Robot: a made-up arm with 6 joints. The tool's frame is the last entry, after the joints.
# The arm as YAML. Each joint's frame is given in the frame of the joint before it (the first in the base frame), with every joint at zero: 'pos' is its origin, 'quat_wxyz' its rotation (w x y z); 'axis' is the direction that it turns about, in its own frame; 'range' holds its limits. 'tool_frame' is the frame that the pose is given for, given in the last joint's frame.
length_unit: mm
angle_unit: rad
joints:
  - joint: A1
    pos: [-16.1, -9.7, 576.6]
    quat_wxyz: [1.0, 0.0, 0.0, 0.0]
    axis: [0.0, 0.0, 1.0]
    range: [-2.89, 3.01]
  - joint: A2
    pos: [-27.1, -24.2, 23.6]
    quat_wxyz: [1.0, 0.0, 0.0, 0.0]
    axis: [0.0, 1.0, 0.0]
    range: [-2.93, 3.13]
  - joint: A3
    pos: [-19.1, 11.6, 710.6]
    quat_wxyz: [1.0, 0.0, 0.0, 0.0]
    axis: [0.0, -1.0, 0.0]
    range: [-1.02, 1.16]
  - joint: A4
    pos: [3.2, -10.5, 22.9]
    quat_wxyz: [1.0, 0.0, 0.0, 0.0]
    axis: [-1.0, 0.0, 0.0]
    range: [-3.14, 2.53]
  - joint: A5
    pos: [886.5, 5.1, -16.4]
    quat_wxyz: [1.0, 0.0, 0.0, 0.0]
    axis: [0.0, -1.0, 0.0]
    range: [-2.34, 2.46]
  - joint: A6
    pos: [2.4, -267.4, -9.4]
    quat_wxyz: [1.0, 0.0, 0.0, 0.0]
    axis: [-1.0, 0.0, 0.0]
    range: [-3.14, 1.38]
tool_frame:
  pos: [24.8, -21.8, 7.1]
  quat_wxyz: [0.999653, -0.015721, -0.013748, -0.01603]
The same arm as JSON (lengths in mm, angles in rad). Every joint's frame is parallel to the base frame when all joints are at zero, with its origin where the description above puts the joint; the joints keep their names.
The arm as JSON. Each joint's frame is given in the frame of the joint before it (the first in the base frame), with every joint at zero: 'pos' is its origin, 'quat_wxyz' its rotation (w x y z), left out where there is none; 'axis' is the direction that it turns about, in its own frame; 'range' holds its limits. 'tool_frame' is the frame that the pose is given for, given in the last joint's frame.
{"length_unit": "mm", "angle_unit": "rad", "joints": [
  {"joint": "A1", "pos": [-16.1, -9.7, 576.6], "axis": "+z", "range": [-2.89, 3.01]},
  {"joint": "A2", "pos": [-27.1, -24.2, 23.6], "axis": "+y", "range": [-2.93, 3.13]},
  {"joint": "A3", "pos": [-19.1, 11.6, 710.6], "axis": "-y", "range": [-1.02, 1.16]},
  {"joint": "A4", "pos": [3.2, -10.5, 22.9], "axis": "-x", "range": [-3.14, 2.53]},
  {"joint": "A5", "pos": [886.5, 5.1, -16.4], "axis": "-y", "range": [-2.34, 2.46]},
  {"joint": "A6", "pos": [2.4, -267.4, -9.4], "axis": "-x", "range": [-3.14, 1.38]}
], "tool_frame": {"pos": [24.8, -21.8, 7.1], "quat_wxyz": [0.999653, -0.015721, -0.013748, -0.01603]}}

